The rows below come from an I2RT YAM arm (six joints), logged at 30 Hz.
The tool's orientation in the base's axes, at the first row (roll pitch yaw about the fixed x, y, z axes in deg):
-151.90 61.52 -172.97
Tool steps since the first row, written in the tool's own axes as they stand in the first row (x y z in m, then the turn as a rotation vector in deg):
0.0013 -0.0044 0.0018 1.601 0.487 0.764
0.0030 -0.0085 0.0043 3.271 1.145 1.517
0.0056 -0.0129 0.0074 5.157 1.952 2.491
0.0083 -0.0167 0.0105 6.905 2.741 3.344
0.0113 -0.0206 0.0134 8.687 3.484 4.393
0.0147 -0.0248 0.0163 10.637 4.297 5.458
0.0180 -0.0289 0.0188 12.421 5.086 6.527
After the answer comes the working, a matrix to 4 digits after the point.
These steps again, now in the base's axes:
-0.0005 -0.0048 -0.0009 0.022 0.073 -1.838
-0.0004 -0.0096 -0.0025 0.054 0.304 -3.770
-0.0004 -0.0150 -0.0051 0.211 0.579 -6.019
-0.0003 -0.0199 -0.0080 0.329 0.890 -8.092
-0.0005 -0.0247 -0.0109 0.578 1.083 -10.266
-0.0010 -0.0299 -0.0142 0.782 1.325 -12.611
-0.0017 -0.0348 -0.0172 1.061 1.554 -14.806

The tool's axes in the first row as the columns of a matrix, in the base's axes (rounded; the answer above uses it unrounded):
-0.4733 0.3029 0.8272
-0.0584 0.9262 -0.3726
-0.8790 -0.2246 -0.4206

